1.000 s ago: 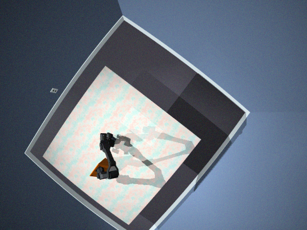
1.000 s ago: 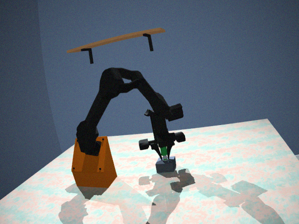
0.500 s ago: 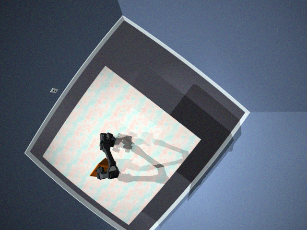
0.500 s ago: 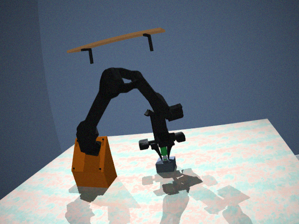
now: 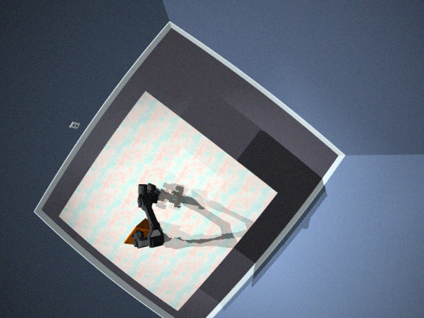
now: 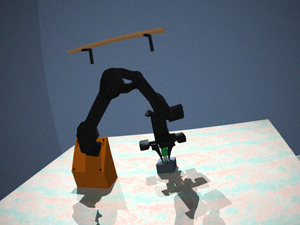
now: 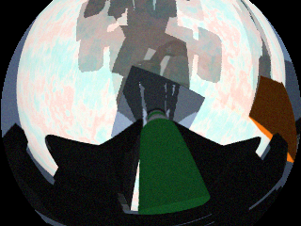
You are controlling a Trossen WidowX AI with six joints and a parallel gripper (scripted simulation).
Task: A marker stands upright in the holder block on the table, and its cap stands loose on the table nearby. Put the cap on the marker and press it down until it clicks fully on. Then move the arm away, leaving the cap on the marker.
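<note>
Now: gripper tip 50 mm below the green cap. From my gripper tip the other things lie so: grey holder block (10 mm to the right, 20 mm below).
</note>
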